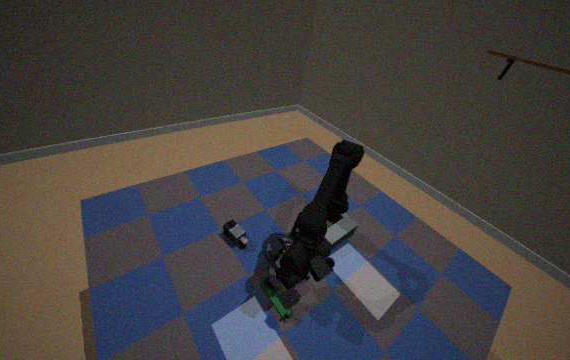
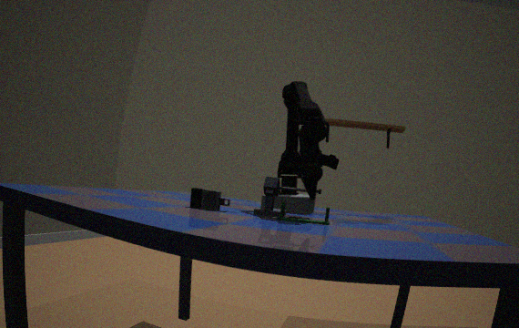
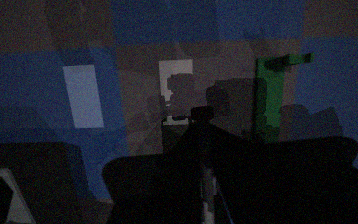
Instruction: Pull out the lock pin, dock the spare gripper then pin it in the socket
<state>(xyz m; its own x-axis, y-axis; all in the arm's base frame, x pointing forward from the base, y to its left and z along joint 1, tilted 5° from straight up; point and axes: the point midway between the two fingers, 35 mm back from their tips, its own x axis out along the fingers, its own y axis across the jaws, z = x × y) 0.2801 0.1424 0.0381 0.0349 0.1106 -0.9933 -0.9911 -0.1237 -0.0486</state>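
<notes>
The green rack lies 90 mm ahead of my gripper tip and 30 mm below it. Also, from my gripper tip: socket: 120 mm to the right; spare gripper: 110 mm ahead, 270 mm to the right, 30 mm below.
</notes>
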